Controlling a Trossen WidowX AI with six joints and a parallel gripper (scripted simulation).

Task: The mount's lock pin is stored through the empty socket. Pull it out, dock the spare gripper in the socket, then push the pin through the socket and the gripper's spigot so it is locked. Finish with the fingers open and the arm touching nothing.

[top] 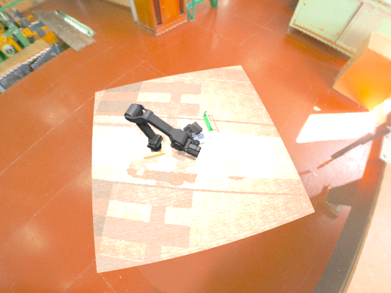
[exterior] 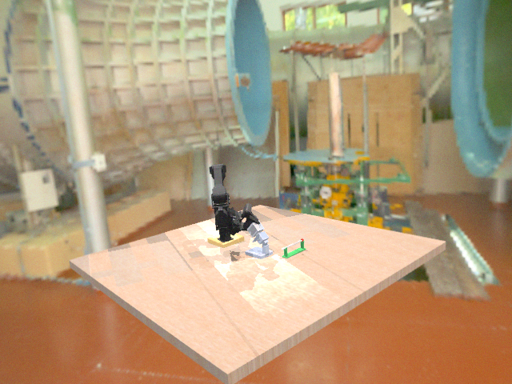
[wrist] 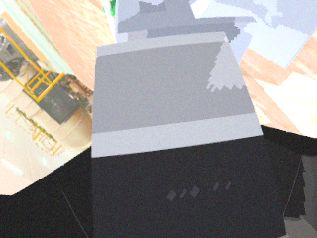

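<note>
My gripper tip is now 120 mm to the right of the green cradle, 120 mm short of it and 100 mm above it. From my gripper tip the other things lie so: spare gripper: 10 mm to the right, 10 mm ahead; then grey mount: 70 mm below, 40 mm ahead.
</note>
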